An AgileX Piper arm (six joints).
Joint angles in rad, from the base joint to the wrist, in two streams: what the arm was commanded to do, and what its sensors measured. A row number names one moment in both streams.
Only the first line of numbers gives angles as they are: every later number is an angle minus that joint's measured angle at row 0.
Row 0, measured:
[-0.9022, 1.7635, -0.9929, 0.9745, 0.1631, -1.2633]
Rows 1 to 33, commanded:
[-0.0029, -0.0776, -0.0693, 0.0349, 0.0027, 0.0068]
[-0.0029, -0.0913, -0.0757, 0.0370, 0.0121, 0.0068]
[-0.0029, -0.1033, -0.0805, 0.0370, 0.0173, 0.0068]
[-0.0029, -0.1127, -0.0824, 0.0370, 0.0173, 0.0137]
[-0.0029, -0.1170, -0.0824, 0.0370, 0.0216, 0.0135]
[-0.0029, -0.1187, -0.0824, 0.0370, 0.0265, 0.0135]
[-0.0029, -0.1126, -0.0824, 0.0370, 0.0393, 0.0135]
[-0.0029, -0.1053, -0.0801, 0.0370, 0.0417, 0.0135]
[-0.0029, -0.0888, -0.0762, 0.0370, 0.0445, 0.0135]
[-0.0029, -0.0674, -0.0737, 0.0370, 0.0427, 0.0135]
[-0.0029, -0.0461, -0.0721, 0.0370, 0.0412, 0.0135]
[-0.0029, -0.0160, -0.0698, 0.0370, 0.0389, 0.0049]
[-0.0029, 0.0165, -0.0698, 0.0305, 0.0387, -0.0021]
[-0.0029, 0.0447, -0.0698, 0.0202, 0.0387, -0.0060]
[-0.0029, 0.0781, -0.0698, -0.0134, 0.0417, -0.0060]
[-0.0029, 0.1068, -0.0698, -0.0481, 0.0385, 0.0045]
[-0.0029, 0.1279, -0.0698, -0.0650, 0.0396, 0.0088]
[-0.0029, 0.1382, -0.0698, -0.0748, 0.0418, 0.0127]
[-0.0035, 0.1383, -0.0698, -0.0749, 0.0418, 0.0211]
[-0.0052, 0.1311, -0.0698, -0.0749, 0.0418, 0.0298]
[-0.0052, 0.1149, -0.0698, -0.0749, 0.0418, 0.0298]
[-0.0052, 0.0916, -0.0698, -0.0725, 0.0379, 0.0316]
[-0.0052, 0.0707, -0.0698, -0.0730, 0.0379, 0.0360]
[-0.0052, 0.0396, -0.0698, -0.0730, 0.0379, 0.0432]
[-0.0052, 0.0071, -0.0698, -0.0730, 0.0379, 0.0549]
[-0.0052, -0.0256, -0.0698, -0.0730, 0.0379, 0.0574]
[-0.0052, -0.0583, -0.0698, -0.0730, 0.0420, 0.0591]
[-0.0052, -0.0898, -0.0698, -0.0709, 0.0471, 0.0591]
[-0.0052, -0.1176, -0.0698, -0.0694, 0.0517, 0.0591]
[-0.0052, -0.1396, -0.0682, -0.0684, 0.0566, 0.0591]
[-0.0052, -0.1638, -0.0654, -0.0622, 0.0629, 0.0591]
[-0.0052, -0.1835, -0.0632, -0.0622, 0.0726, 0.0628]
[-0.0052, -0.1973, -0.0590, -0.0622, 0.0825, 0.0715]
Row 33, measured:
[-0.0025, -0.1137, -0.0581, -0.0849, 0.0714, 0.0525]
